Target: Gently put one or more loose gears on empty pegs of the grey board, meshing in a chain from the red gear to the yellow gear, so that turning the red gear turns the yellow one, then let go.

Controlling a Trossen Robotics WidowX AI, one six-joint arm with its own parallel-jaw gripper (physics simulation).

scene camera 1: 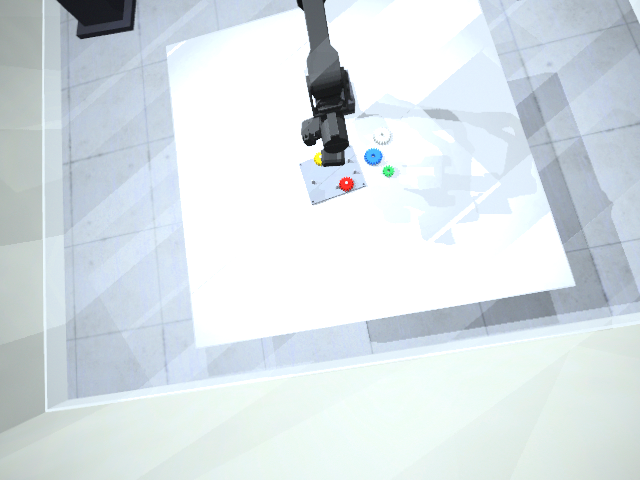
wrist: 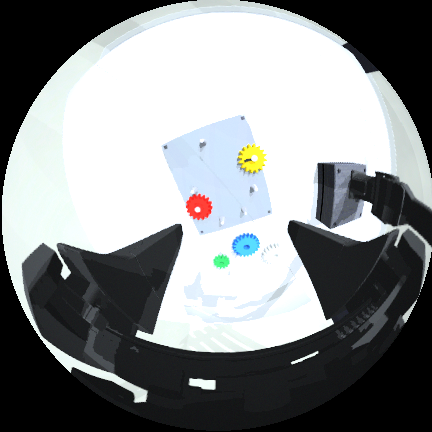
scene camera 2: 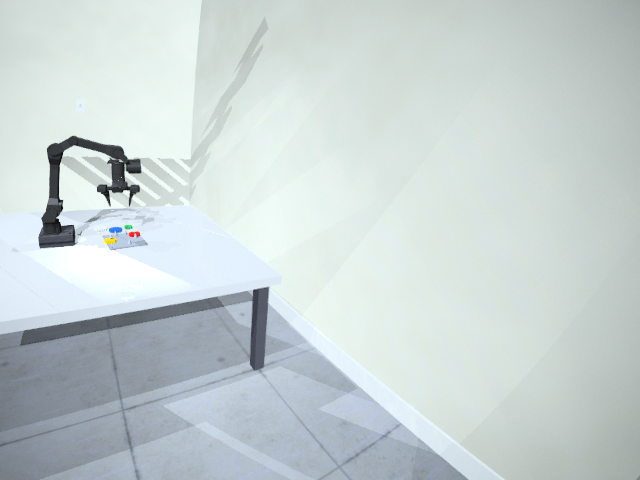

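Where they show: gripper, fingertip midpoint: [wrist: 236, 227] [scene camera 2: 119, 206]; arm's base at its link origin: [wrist: 356, 184] [scene camera 2: 52, 232].
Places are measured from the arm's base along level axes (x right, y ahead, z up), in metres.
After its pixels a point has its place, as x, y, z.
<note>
The grey board [scene camera 1: 325, 178] @[0.018, 0.330, -0.048] [wrist: 222, 170] @[0.010, 0.308, -0.048] lies flat on the table. The red gear [scene camera 1: 346, 183] @[-0.058, 0.363, -0.026] [scene camera 2: 134, 234] @[-0.041, 0.361, -0.037] [wrist: 199, 207] and the yellow gear [scene camera 1: 318, 158] @[0.040, 0.257, -0.031] [scene camera 2: 110, 240] @[0.051, 0.256, -0.033] [wrist: 252, 158] @[0.031, 0.256, -0.026] sit on it, apart, with several bare pegs around them. The loose blue gear [scene camera 1: 373, 156] @[-0.160, 0.268, -0.038] [scene camera 2: 115, 229] @[-0.144, 0.262, -0.039] [wrist: 246, 244] @[-0.166, 0.257, -0.055], small green gear [scene camera 1: 388, 171] @[-0.209, 0.330, -0.038] [scene camera 2: 128, 226] @[-0.198, 0.324, -0.040] [wrist: 221, 261] @[-0.217, 0.321, -0.051] and white gear [scene camera 1: 382, 135] @[-0.198, 0.190, -0.039] [wrist: 270, 254] @[-0.195, 0.194, -0.042] lie beside the board. My gripper [scene camera 2: 119, 205] @[-0.023, 0.300, 0.111] [wrist: 236, 227] @[-0.023, 0.300, 0.111] is open and empty, high above the board area. In scene camera 1 the arm hides part of the board; the fingertips are hidden.
The white table [scene camera 1: 258, 268] @[0.281, 0.653, -0.056] [scene camera 2: 217, 273] @[0.447, 0.685, -0.056] carries the board and gears. The arm's dark base [scene camera 2: 56, 236] @[0.044, 0.027, -0.006] [wrist: 341, 195] @[-0.027, 0.059, 0.002] stands on it, near the yellow gear's side of the board. A wall [scene camera 2: 413, 206] rises beyond the table. A dark object [scene camera 1: 105, 18] stands off the table at the upper left.
</note>
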